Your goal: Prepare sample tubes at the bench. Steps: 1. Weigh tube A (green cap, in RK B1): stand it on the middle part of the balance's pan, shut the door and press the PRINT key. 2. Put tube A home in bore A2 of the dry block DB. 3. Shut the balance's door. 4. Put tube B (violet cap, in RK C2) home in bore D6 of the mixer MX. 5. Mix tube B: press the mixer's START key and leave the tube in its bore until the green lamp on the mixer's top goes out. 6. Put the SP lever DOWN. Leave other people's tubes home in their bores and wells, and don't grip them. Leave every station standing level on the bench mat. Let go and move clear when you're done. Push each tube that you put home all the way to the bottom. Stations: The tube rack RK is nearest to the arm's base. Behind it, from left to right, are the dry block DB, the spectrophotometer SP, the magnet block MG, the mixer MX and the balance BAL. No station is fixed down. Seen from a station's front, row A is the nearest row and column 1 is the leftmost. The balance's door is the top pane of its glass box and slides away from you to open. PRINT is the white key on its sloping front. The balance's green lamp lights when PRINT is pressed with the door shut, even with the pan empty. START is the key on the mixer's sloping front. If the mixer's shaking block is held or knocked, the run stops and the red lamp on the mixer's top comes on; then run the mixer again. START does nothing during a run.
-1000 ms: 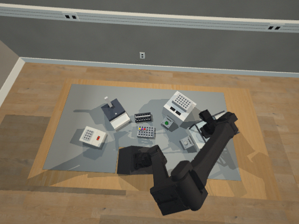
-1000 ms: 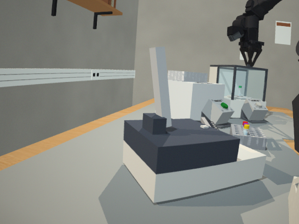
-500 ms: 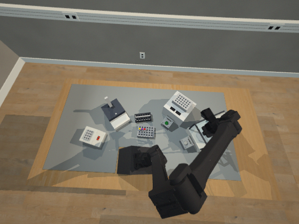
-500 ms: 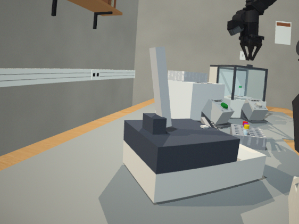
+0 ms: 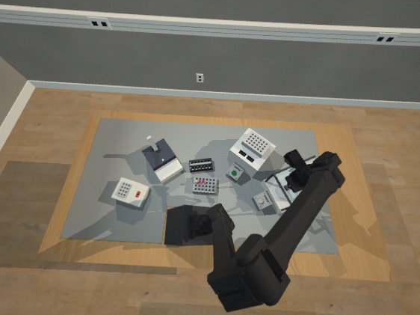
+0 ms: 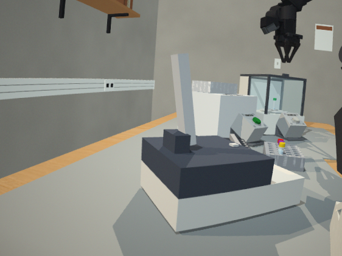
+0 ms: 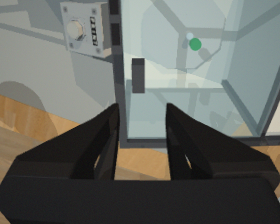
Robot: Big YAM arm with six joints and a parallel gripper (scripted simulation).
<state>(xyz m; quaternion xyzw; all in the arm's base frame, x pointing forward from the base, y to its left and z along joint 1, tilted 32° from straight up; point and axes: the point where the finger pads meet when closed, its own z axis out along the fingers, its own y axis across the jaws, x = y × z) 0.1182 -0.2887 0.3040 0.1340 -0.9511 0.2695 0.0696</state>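
The print key is 200 mm below my hand, 90 mm to the left of it and 30 mm behind it. From my hand the other things lie so: eight-sided pan 190 mm below, 50 mm to the right, 20 mm ahead; then balance door 60 mm below, 20 mm to the right, 10 mm ahead; then mixer block 260 mm ahead, 120 mm below, 70 mm to the left.
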